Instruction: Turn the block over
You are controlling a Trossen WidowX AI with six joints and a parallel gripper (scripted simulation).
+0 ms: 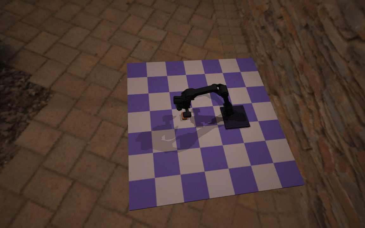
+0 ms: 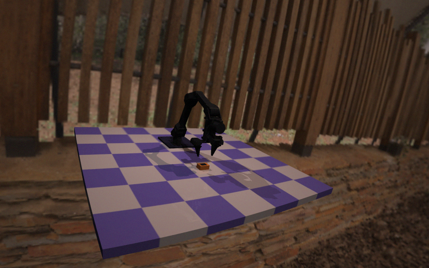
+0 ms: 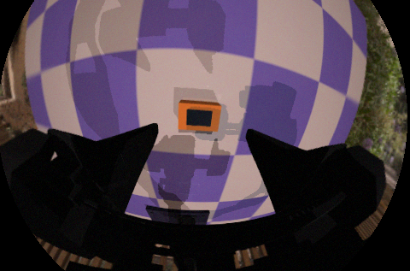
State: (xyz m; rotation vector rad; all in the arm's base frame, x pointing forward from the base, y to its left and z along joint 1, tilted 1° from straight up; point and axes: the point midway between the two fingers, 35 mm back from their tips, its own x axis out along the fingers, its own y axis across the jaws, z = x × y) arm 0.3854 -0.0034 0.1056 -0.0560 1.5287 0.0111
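The orange block lies 10 mm behind my gripper tip and 60 mm below it.
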